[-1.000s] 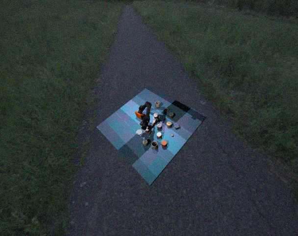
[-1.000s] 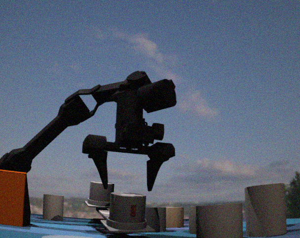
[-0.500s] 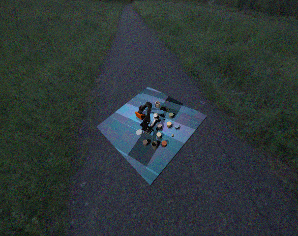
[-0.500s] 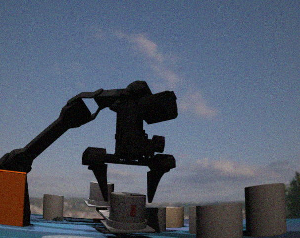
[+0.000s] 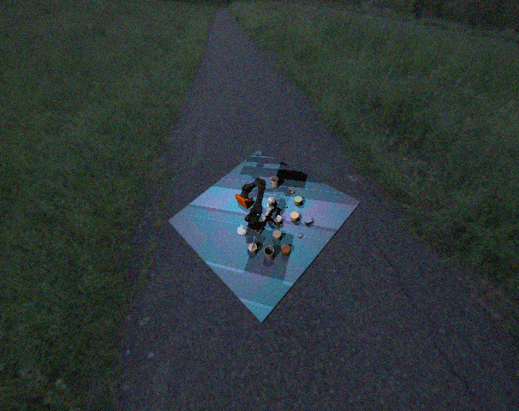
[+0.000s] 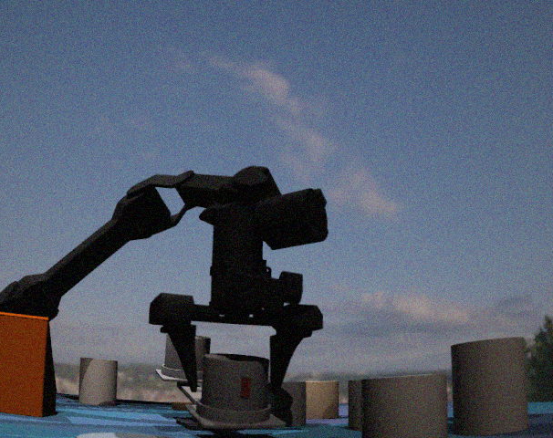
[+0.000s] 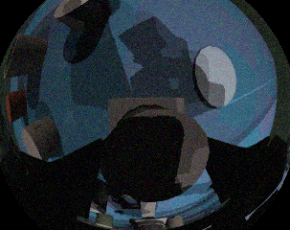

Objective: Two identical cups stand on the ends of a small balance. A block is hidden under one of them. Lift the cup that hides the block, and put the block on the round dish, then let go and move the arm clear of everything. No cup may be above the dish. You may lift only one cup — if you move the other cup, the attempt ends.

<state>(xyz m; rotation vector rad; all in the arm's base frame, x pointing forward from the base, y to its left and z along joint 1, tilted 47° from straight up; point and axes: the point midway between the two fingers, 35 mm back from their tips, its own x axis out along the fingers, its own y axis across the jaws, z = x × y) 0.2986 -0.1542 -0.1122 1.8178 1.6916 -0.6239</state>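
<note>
My gripper tip is now 110 mm past the round dish, 80 mm to the left of it and 50 mm above it. The rest, counted from my gripper tip: balance beam 140 mm to the left, 30 mm below; balance 140 mm to the left, 10 mm below; block 10 mm below.
</note>
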